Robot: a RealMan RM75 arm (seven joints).
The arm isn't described. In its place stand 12 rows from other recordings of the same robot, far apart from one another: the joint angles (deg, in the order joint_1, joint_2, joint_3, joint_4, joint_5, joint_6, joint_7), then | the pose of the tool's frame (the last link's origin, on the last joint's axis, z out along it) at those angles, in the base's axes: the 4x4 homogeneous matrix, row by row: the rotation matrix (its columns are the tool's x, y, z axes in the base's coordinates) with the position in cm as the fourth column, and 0 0 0 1 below.
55.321 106.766 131.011 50.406 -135.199 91.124 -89.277 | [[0.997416 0.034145 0.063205 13.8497], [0.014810 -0.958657 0.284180 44.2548], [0.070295 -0.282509 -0.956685 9.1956], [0 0 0 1]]
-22.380 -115.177 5.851 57.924 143.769 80.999 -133.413 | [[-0.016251 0.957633 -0.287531 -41.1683], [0.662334 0.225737 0.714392 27.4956], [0.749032 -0.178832 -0.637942 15.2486], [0 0 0 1]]
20.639 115.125 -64.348 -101.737 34.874 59.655 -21.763 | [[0.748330 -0.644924 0.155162 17.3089], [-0.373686 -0.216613 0.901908 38.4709], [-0.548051 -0.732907 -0.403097 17.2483], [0 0 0 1]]
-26.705 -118.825 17.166 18.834 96.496 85.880 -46.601 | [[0.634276 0.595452 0.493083 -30.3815], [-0.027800 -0.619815 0.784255 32.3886], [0.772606 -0.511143 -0.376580 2.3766], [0 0 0 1]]
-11.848 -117.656 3.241 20.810 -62.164 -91.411 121.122 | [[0.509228 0.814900 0.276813 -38.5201], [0.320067 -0.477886 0.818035 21.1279], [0.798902 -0.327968 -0.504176 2.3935], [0 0 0 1]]
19.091 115.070 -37.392 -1.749 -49.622 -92.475 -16.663 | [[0.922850 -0.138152 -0.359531 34.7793], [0.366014 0.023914 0.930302 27.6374], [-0.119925 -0.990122 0.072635 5.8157], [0 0 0 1]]
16.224 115.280 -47.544 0.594 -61.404 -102.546 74.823 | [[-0.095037 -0.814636 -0.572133 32.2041], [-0.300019 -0.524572 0.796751 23.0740], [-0.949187 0.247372 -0.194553 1.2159], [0 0 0 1]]
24.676 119.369 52.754 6.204 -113.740 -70.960 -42.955 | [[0.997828 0.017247 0.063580 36.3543], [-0.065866 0.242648 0.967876 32.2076], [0.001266 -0.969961 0.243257 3.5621], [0 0 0 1]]
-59.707 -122.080 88.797 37.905 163.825 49.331 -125.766 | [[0.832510 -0.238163 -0.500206 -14.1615], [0.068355 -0.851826 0.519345 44.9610], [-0.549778 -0.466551 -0.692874 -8.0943], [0 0 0 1]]
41.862 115.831 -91.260 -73.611 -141.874 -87.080 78.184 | [[0.643655 0.625896 0.440411 13.8894], [0.637259 -0.756989 0.144459 35.8881], [0.423803 0.187674 -0.886098 -2.8447], [0 0 0 1]]
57.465 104.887 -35.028 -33.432 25.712 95.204 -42.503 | [[0.461091 -0.868653 0.181210 20.7348], [-0.887342 -0.452358 0.089418 42.0483], [0.004298 -0.202025 -0.979371 8.0238], [0 0 0 1]]
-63.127 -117.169 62.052 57.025 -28.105 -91.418 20.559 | [[0.633918 0.686886 -0.355437 -7.8317], [0.770335 -0.601652 0.211186 42.8249], [-0.068789 -0.407680 -0.910530 1.3756], [0 0 0 1]]
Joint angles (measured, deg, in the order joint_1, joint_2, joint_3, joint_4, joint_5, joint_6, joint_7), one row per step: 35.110, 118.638, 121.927, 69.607, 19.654, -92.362, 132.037; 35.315, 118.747, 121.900, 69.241, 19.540, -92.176, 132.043; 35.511, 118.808, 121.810, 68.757, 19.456, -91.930, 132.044; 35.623, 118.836, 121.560, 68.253, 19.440, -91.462, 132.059; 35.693, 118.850, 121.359, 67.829, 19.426, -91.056, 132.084; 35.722, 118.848, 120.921, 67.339, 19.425, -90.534, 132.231; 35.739, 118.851, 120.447, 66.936, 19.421, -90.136, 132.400; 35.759, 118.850, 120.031, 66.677, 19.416, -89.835, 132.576; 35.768, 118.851, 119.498, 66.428, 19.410, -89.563, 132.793; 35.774, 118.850, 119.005, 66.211, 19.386, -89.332, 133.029
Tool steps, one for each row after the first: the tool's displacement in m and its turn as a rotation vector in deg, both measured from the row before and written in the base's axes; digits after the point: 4 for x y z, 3 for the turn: -0.0004, 0.0005, -0.0016, -0.151, 0.015, 0.002; 0.0000, 0.0005, -0.0018, -0.196, -0.014, -0.021; 0.0003, 0.0007, -0.0019, -0.107, -0.079, 0.073; 0.0005, 0.0005, -0.0015, -0.061, -0.071, 0.028; 0.0006, 0.0004, -0.0020, -0.099, -0.173, 0.011; 0.0004, 0.0002, -0.0020, -0.167, -0.188, 0.001; 0.0001, 0.0002, -0.0015, -0.110, -0.176, 0.030; 0.0000, 0.0001, -0.0017, -0.191, -0.227, 0.034; 0.0000, 0.0000, -0.0015, -0.165, -0.224, -0.003
